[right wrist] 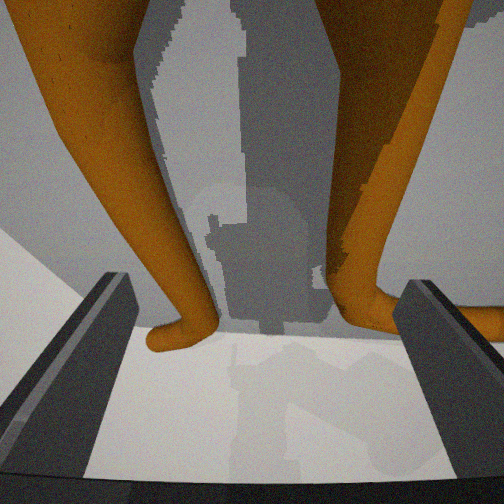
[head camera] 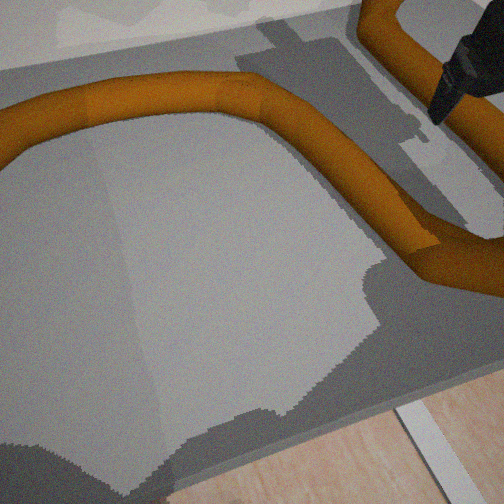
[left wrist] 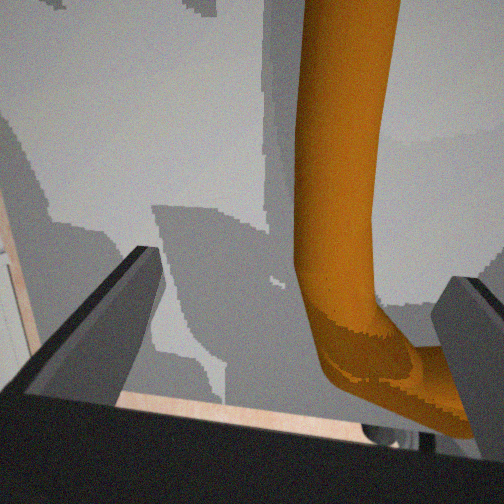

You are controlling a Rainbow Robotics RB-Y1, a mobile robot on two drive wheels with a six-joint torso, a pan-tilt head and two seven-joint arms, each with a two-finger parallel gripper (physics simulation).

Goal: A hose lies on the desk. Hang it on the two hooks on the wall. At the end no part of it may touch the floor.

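The orange hose (head camera: pixel 310 135) lies in a winding line on the grey desk (head camera: pixel 200 280), from the left edge to a bend at the right and back up to the top right. My right gripper (head camera: pixel 445 107) is at the top right, over the upper stretch of hose, open and empty. In the right wrist view two stretches of hose (right wrist: pixel 120 165) run ahead of the open fingers (right wrist: pixel 260 360), one ending at the desk's far edge. In the left wrist view the hose (left wrist: pixel 340 200) bends between my open left fingers (left wrist: pixel 300 340), which hold nothing.
The desk's front edge runs along the bottom right, with the wooden floor (head camera: pixel 360 460) and a white strip (head camera: pixel 440 460) below it. A pale wall (head camera: pixel 150 25) lies beyond the desk's far edge. No hooks are in view.
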